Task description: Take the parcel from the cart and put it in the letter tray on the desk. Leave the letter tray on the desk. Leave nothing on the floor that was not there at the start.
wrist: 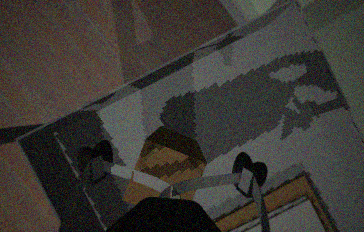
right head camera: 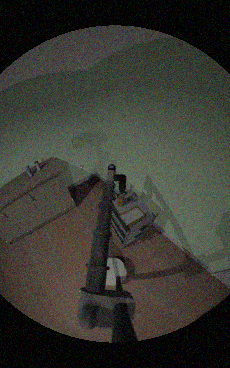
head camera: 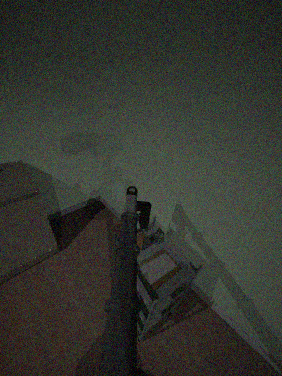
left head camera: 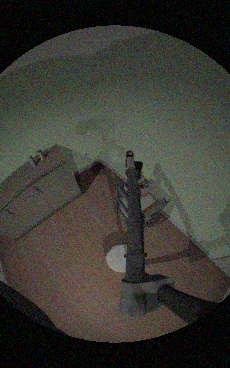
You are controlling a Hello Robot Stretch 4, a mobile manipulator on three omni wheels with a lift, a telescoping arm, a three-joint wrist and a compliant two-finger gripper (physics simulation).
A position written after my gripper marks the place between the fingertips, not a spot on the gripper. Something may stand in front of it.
Observation:
I see my gripper (wrist: 173, 160) and a tan parcel (wrist: 172, 157).

